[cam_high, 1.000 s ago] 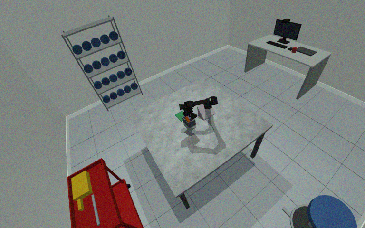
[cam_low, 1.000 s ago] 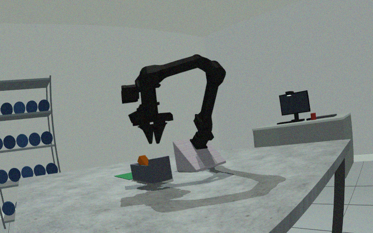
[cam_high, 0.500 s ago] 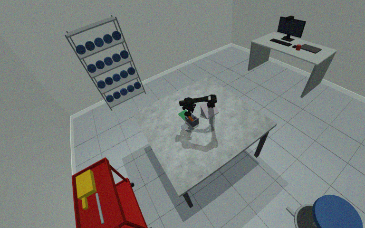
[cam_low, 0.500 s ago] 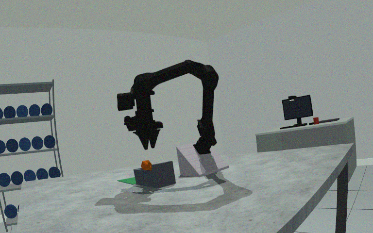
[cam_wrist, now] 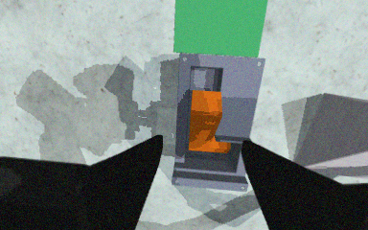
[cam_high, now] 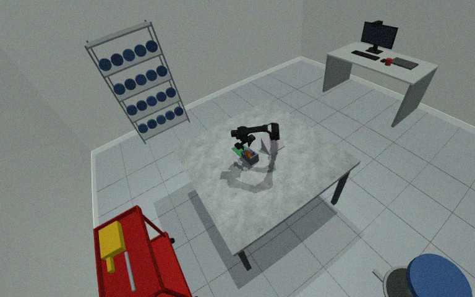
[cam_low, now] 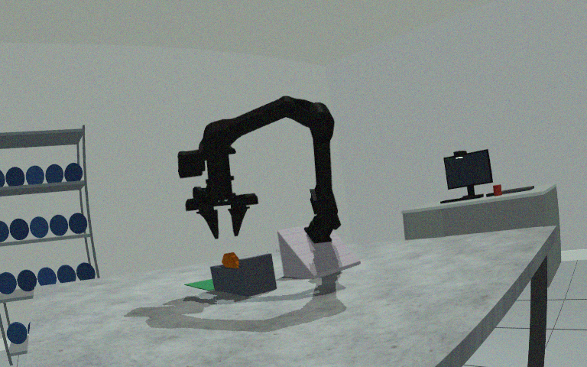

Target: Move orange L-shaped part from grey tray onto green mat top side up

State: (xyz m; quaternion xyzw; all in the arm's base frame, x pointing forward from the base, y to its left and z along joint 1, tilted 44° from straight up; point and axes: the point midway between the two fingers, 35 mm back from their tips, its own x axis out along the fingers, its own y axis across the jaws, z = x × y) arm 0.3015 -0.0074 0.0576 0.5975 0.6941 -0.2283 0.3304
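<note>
My gripper tip is now 3 cm past the orange L-shaped part, 3 cm to the right of it and 10 cm above it. The rest, counted from my gripper tip: green mat 1 cm ahead, 15 cm to the right, 15 cm below.
</note>
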